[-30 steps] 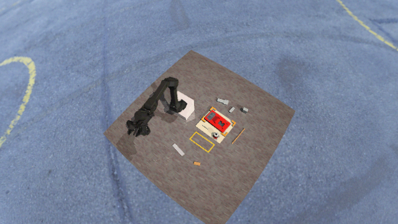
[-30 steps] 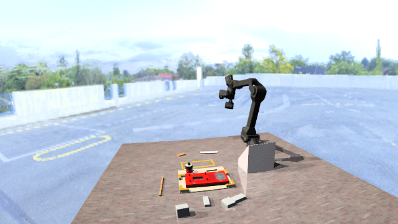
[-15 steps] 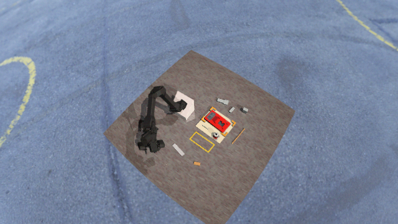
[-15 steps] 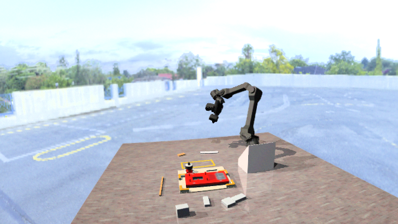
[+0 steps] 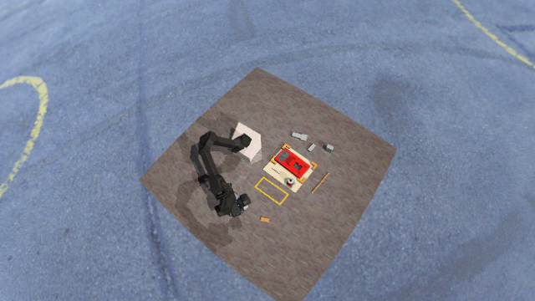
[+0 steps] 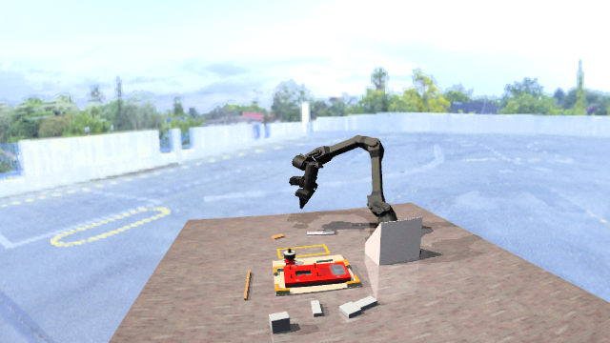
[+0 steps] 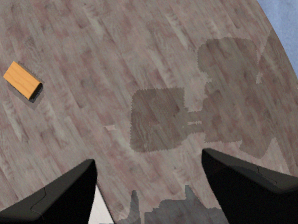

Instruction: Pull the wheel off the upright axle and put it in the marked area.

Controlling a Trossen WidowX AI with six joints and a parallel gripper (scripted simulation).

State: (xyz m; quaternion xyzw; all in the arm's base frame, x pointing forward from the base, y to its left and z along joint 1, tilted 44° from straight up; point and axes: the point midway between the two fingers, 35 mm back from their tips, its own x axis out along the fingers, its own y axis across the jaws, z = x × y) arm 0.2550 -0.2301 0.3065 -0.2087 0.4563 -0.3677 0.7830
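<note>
Now: the dark grey wheel 370 mm to the left of my gripper tip, 100 mm ahead of it and 70 mm below it. Also, from my gripper tip: orange stick (490 mm to the left, 240 mm ahead, 100 mm below); upright axle (370 mm to the left, 90 mm ahead, 70 mm below).
</note>
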